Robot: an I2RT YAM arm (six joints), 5 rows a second.
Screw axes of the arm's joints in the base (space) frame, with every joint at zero. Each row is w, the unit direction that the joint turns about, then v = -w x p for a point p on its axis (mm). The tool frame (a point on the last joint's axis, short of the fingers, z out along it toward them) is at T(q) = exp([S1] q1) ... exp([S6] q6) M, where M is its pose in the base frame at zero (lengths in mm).
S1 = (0, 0, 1, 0, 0, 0)
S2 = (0, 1, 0, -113.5, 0, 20)
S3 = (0, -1, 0, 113.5, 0, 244)
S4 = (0, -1, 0, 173.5, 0, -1)
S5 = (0, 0, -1, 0, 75, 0)
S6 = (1, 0, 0, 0, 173.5, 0)
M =
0 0 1 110.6
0 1 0 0
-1 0 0 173.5
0 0 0 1
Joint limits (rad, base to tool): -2.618..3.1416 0..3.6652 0..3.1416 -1.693..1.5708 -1.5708..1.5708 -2.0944..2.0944
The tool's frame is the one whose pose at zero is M.
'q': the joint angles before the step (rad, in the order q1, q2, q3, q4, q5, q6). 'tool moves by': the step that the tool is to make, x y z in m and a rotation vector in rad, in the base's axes. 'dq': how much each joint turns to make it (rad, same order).
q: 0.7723 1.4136 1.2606 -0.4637 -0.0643 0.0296
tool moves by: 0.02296 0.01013 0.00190 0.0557 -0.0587 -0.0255
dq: -0.0256 0.0694 0.0385 0.1118 0.0000 -0.0001
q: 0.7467 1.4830 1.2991 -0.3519 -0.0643 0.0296
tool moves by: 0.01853 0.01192 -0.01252 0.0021 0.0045 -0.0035
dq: -0.0114 0.0812 0.0282 0.0511 -0.0091 -0.0001
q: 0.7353 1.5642 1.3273 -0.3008 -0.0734 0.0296
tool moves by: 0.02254 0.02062 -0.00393 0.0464 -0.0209 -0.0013
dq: -0.0004 0.1065 0.0779 0.0766 -0.0092 0.0183
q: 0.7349 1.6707 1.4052 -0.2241 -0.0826 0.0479
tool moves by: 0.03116 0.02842 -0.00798 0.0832 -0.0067 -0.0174
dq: -0.0004 0.1514 0.1217 0.0957 -0.0100 0.0591
